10 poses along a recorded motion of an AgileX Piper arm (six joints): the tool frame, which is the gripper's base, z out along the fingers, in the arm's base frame.
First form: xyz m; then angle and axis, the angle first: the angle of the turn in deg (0 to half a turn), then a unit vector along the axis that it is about.
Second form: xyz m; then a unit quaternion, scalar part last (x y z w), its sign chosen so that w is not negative. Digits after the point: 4 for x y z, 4 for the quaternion.
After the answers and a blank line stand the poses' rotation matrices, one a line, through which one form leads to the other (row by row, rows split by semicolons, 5 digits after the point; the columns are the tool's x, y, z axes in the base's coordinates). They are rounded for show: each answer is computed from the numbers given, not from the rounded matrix.
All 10 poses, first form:
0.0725, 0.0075, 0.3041, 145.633, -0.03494, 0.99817, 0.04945
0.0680, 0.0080, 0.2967, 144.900, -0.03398, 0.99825, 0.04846
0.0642, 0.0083, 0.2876, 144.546, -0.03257, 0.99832, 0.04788
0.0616, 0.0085, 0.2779, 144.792, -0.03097, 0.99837, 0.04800
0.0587, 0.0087, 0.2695, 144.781, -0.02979, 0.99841, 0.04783
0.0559, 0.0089, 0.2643, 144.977, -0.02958, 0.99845, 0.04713
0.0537, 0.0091, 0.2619, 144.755, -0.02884, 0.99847, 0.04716
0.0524, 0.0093, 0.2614, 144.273, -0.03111, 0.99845, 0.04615
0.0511, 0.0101, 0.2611, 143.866, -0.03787, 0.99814, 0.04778
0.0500, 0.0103, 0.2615, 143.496, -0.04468, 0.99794, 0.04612
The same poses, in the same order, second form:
0.0725, 0.0075, 0.3041, -0.0334, 0.9536, 0.0472, 0.2954
0.0680, 0.0080, 0.2967, -0.0324, 0.9518, 0.0462, 0.3015
0.0642, 0.0083, 0.2876, -0.0310, 0.9509, 0.0456, 0.3045
0.0616, 0.0085, 0.2779, -0.0295, 0.9516, 0.0458, 0.3024
0.0587, 0.0087, 0.2695, -0.0284, 0.9516, 0.0456, 0.3025
0.0559, 0.0089, 0.2643, -0.0282, 0.9522, 0.0449, 0.3009
0.0537, 0.0091, 0.2619, -0.0275, 0.9516, 0.0449, 0.3027
0.0524, 0.0093, 0.2614, -0.0296, 0.9503, 0.0439, 0.3068
0.0511, 0.0101, 0.2611, -0.0360, 0.9489, 0.0454, 0.3101
0.0500, 0.0103, 0.2615, -0.0424, 0.9477, 0.0438, 0.3132

-0.82321 -0.09158 0.56030; -0.03575 0.99331 0.10983; -0.56661 0.07038 -0.82098
-0.81605 -0.08954 0.57100; -0.03381 0.99363 0.10749; -0.57699 0.06841 -0.81388
-0.81266 -0.08677 0.57625; -0.03123 0.99392 0.10563; -0.58191 0.06784 -0.81042
-0.81532 -0.08386 0.57290; -0.02851 0.99407 0.10493; -0.57831 0.06922 -0.81288
-0.81534 -0.08162 0.57320; -0.02646 0.99423 0.10395; -0.57838 0.06959 -0.81280
-0.81733 -0.08077 0.57048; -0.02667 0.99437 0.10257; -0.57555 0.06862 -0.81488
-0.81518 -0.07953 0.57372; -0.02510 0.99445 0.10219; -0.57866 0.06890 -0.81265
-0.81005 -0.08323 0.58042; -0.02933 0.99439 0.10165; -0.58562 0.06532 -0.80795
-0.80505 -0.09650 0.58531; -0.04015 0.99328 0.10854; -0.59185 0.06388 -0.80351
-0.80021 -0.10786 0.58993; -0.05299 0.99256 0.10960; -0.59737 0.05644 -0.79998

